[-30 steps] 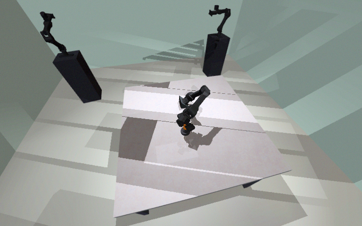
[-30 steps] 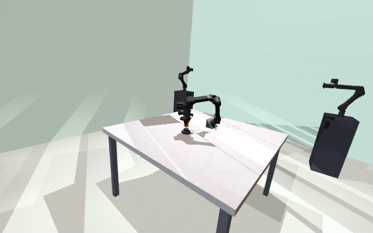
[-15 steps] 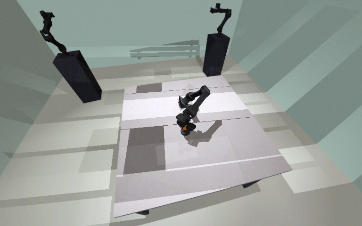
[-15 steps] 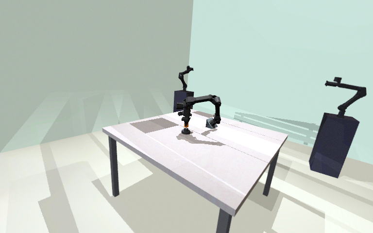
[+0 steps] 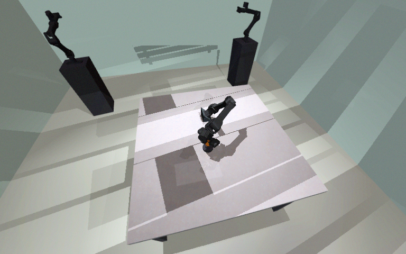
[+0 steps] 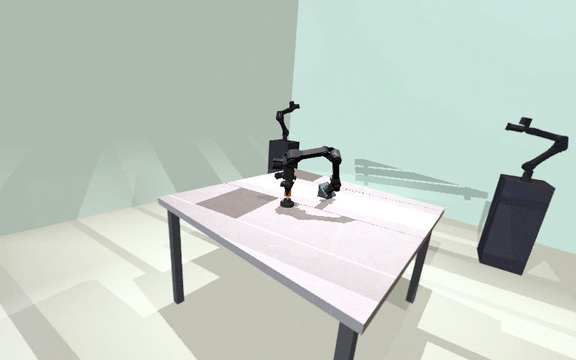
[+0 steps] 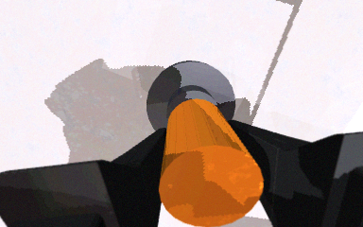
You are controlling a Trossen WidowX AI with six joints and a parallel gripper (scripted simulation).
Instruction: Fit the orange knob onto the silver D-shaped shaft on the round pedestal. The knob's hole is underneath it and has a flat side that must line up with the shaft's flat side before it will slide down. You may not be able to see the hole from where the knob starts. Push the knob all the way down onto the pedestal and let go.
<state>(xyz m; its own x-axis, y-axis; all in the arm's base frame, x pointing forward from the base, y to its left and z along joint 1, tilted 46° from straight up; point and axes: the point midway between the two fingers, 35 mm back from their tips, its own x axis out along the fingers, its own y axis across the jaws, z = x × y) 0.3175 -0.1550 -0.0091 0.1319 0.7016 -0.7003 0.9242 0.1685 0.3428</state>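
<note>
Right now my gripper tip is 3 cm below the orange knob. Also, from my gripper tip: dark round pedestal (4 cm below).
</note>
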